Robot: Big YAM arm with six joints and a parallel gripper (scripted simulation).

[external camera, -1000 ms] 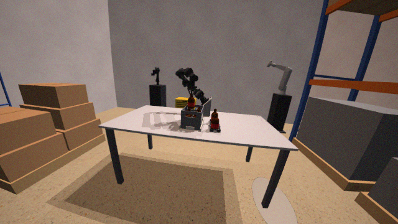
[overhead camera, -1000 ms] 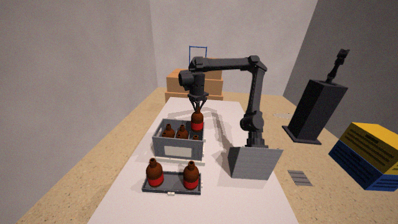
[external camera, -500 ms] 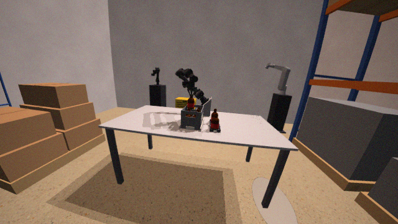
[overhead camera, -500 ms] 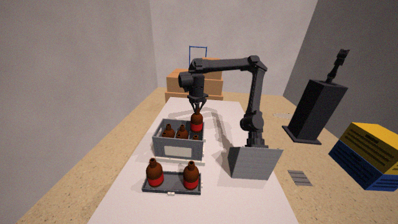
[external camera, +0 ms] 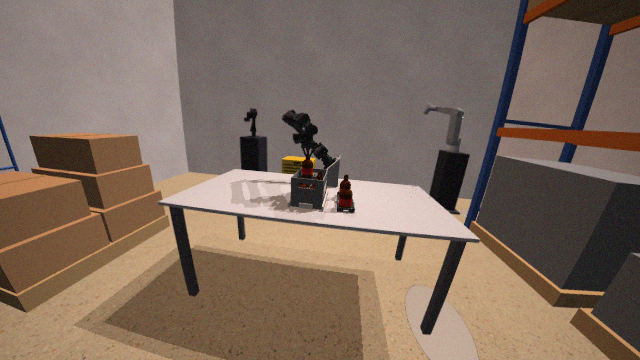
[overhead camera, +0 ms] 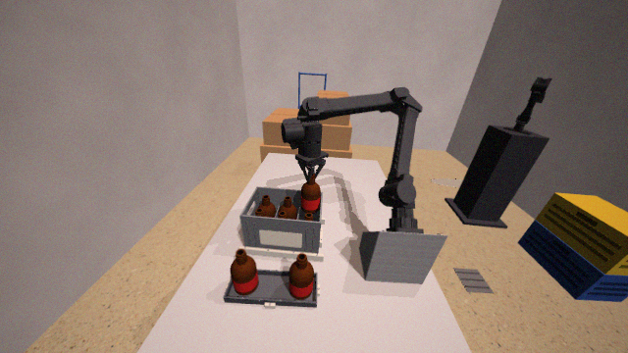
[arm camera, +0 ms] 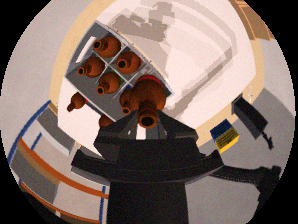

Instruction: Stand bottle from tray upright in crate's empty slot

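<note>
Now: the brown bottle 60 mm below my hand. Also, from my hand: grey crate: 180 mm below, 90 mm ahead, 50 mm to the left; then dark tray: 270 mm to the left, 250 mm below, 80 mm ahead.
</note>
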